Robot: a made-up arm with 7 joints.
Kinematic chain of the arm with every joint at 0, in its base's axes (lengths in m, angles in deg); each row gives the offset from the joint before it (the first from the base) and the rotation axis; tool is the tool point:
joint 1: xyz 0 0 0.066 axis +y
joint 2: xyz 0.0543 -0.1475 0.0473 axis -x
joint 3: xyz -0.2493 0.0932 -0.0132 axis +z
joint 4: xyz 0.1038 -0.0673 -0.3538 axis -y
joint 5: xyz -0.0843 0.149 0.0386 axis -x
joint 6: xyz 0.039 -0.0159 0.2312 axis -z
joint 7: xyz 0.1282 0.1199 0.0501 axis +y
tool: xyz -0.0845 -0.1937 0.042
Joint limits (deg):
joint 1: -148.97..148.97
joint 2: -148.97..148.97
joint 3: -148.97..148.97
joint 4: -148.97..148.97
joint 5: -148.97..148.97
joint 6: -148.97..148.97
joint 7: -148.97..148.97
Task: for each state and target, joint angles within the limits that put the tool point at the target. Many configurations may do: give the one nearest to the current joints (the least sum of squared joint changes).
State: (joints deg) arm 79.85 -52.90 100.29 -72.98 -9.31 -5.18 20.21
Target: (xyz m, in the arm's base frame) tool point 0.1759 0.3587 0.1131
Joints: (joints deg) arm 81.03 -41.58 85.40 -62.77 -25.18 -0.54 15.18
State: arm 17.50 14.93 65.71 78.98 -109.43 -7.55 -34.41
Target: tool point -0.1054 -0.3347 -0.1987
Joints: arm 29.52 40.22 49.04 78.30 -87.45 -9.59 -33.26
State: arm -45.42 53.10 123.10 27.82 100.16 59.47 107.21
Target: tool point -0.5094 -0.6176 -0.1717
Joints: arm -33.29 61.96 139.06 32.50 125.57 73.67 99.17
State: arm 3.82 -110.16 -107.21 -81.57 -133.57 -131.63 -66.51
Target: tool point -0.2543 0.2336 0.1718
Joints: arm 6.01 -69.86 -124.67 -90.76 -148.97 -127.96 -61.37
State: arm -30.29 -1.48 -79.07 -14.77 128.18 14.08 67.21
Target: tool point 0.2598 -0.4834 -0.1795
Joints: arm -16.11 15.70 -109.71 -9.90 120.39 10.28 71.91
